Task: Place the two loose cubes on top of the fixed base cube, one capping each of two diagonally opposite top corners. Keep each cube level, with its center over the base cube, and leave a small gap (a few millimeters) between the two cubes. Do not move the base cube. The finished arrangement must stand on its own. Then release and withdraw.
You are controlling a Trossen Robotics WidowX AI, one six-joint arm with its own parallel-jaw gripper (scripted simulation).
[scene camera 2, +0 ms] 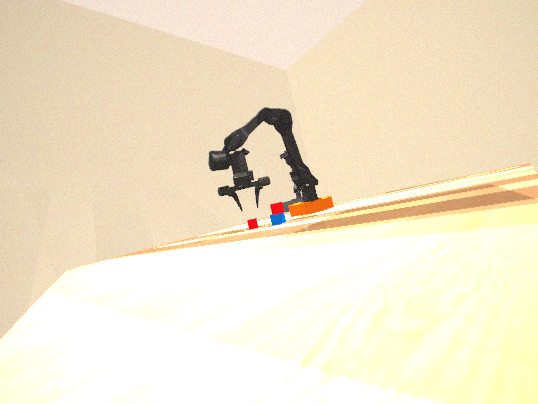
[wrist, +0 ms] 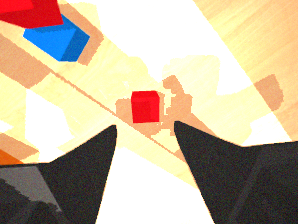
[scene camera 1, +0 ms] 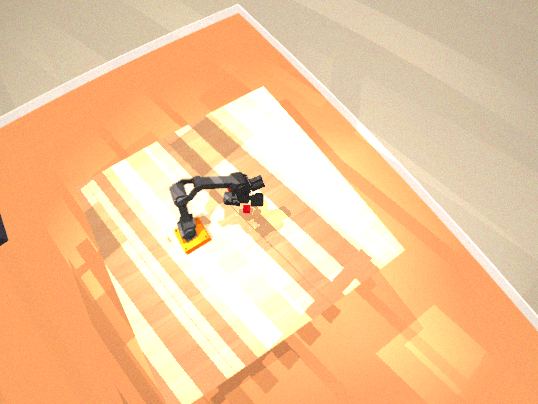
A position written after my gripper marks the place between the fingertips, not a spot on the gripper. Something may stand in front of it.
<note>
My gripper (scene camera 2: 250, 209) is open and holds nothing. Also in view: a blue cube (wrist: 65, 43) and a red cube (wrist: 145, 104).
My gripper shows as well in the wrist view (wrist: 145, 127).
</note>
